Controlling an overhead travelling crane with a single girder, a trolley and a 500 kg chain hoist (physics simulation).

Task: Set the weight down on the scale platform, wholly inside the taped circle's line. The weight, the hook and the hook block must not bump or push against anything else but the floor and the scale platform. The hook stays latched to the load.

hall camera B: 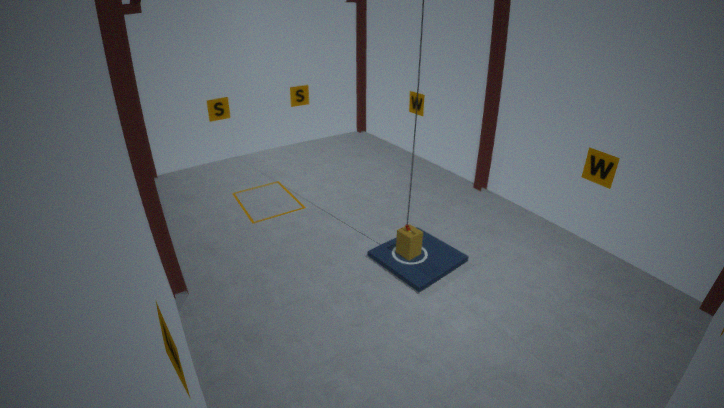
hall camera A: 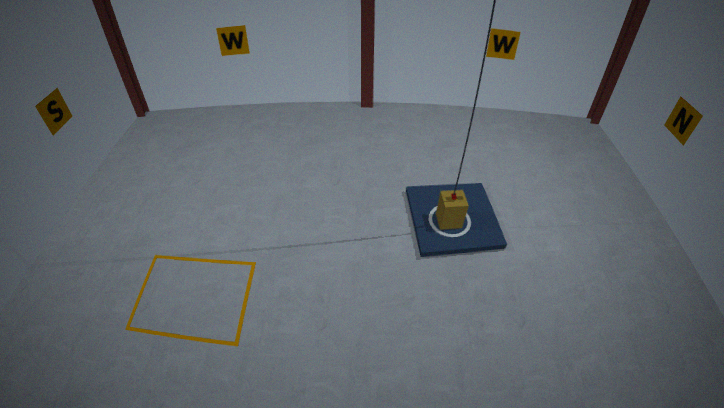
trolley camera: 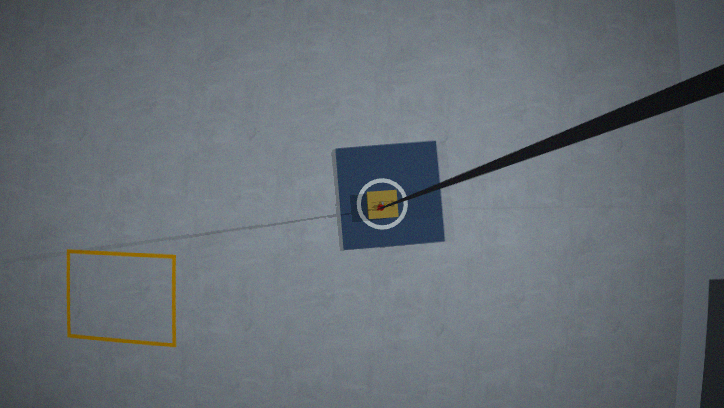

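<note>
The yellow weight point(hall camera A: 452, 216) point(hall camera B: 408, 245) point(trolley camera: 387, 214) is upright and appears to stand on the blue scale platform point(hall camera A: 486, 230) point(hall camera B: 441, 266) point(trolley camera: 390, 162); a very small gap under it could not be told. Its base appears inside the white taped circle point(hall camera A: 452, 235) point(hall camera B: 410, 263) point(trolley camera: 382, 227), with part of the line behind it hidden in both hall views. My gripper, the red hook point(hall camera A: 453, 196) point(hall camera B: 407, 228) point(trolley camera: 380, 206), is low at the weight's top and appears latched to it. The hook's latch is too small to see in detail.
The dark hoist line point(hall camera A: 474, 101) point(hall camera B: 415, 126) point(trolley camera: 531, 147) runs up from the hook, leaning in the hall A view. A yellow outlined rectangle point(hall camera A: 245, 304) point(hall camera B: 243, 208) point(trolley camera: 174, 301) is on the floor, apart from the platform. Red-brown columns point(hall camera A: 367, 55) point(hall camera B: 491, 101) stand along the walls.
</note>
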